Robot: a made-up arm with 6 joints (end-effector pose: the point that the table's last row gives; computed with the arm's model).
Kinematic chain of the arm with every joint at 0, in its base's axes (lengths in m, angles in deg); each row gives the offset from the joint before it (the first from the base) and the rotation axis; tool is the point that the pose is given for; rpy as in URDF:
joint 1: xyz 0 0 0.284 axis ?
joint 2: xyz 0 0 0 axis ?
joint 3: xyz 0.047 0 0.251 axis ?
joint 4: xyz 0.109 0 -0.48 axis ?
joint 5: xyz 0 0 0 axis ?
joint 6: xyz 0.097 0 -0.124 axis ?
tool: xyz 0 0 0 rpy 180 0 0
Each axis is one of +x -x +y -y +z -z.
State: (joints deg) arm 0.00 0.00 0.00 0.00 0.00 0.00
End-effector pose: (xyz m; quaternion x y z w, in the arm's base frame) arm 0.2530 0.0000 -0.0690 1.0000 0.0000 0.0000 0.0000
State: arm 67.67 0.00 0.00 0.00 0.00 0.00
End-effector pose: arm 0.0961 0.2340 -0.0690 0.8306 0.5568 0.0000 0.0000
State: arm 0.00 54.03 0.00 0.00 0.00 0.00
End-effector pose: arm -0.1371 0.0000 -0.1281 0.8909 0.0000 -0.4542 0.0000
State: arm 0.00 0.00 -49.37 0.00 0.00 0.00
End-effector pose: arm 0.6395 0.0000 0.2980 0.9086 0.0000 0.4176 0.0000
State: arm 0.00 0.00 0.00 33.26 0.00 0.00
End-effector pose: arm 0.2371 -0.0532 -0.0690 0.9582 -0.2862 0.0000 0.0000
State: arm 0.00 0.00 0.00 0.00 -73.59 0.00
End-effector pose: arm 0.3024 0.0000 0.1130 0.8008 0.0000 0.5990 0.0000
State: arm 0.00 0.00 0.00 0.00 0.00 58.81
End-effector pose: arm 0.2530 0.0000 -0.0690 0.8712 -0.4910 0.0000 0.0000
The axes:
joint 1: +z
joint 2: +y
joint 3: +y
joint 4: -z
joint 5: +y
joint 6: -z

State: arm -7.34 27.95 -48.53 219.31 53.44 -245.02
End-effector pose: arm 0.5060 -0.0919 -0.0581 0.8144 0.0801 0.4014 0.4114
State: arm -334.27 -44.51 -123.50 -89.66 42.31 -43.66
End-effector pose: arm -0.1000 -0.0612 1.1417 0.3710 0.0326 0.5173 0.7705
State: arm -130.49 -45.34 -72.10 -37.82 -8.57 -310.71
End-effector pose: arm -0.1315 -0.2620 0.9418 0.1893 -0.4291 0.4685 0.7487
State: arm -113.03 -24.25 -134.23 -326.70 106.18 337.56
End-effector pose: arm 0.0153 -0.1690 1.0284 0.7421 -0.4755 0.3560 0.3105
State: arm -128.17 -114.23 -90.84 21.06 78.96 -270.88
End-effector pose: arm 0.3465 0.3808 0.7610 -0.0060 -0.4682 0.8636 0.1869
